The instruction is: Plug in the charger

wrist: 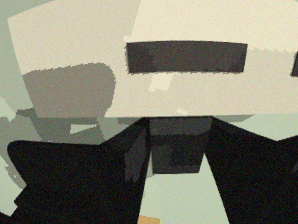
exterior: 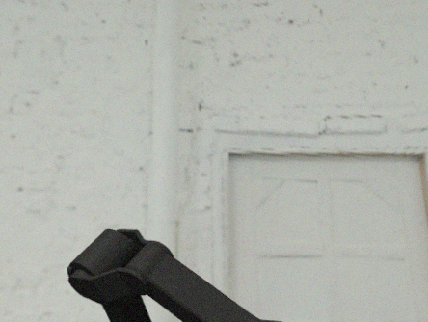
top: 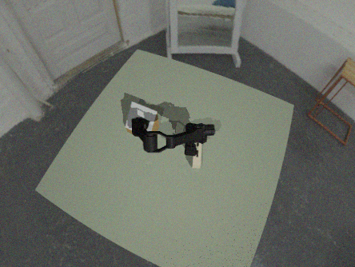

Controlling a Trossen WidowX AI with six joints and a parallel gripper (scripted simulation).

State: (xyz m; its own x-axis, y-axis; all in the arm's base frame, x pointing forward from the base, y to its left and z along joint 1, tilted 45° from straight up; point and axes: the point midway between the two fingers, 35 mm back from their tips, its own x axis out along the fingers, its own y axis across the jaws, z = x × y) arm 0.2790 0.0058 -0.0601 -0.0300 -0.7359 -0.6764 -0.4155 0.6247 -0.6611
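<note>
The two-prong charger lies 20 mm ahead of my gripper tip, 10 mm to the left of it and 10 mm above it.
</note>
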